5 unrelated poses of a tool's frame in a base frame.
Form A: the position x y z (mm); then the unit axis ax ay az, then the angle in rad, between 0 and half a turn.
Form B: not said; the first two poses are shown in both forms.
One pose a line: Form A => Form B
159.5, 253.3, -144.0, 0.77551, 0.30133, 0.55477, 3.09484 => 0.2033, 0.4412, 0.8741; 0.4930, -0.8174, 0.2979; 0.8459, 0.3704, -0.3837; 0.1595, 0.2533, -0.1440
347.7, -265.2, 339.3, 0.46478, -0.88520, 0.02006, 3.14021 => -0.5680, -0.8229, 0.0174; -0.8228, 0.5672, -0.0362; 0.0199, -0.0349, -0.9992; 0.3477, -0.2652, 0.3393
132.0, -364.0, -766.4, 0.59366, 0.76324, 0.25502, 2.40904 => -0.1290, 0.6194, 0.7744; 0.9605, 0.2722, -0.0577; -0.2465, 0.7364, -0.6301; 0.1320, -0.3640, -0.7664
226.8, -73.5, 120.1, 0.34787, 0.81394, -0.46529, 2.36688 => -0.5071, 0.8110, 0.2918; 0.1600, 0.4213, -0.8927; -0.8469, -0.4060, -0.3434; 0.2268, -0.0735, 0.1201
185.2, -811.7, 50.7, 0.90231, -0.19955, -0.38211, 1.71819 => 0.7869, 0.1715, -0.5928; -0.5845, -0.1012, -0.8051; -0.1980, 0.9800, 0.0206; 0.1852, -0.8117, 0.0507
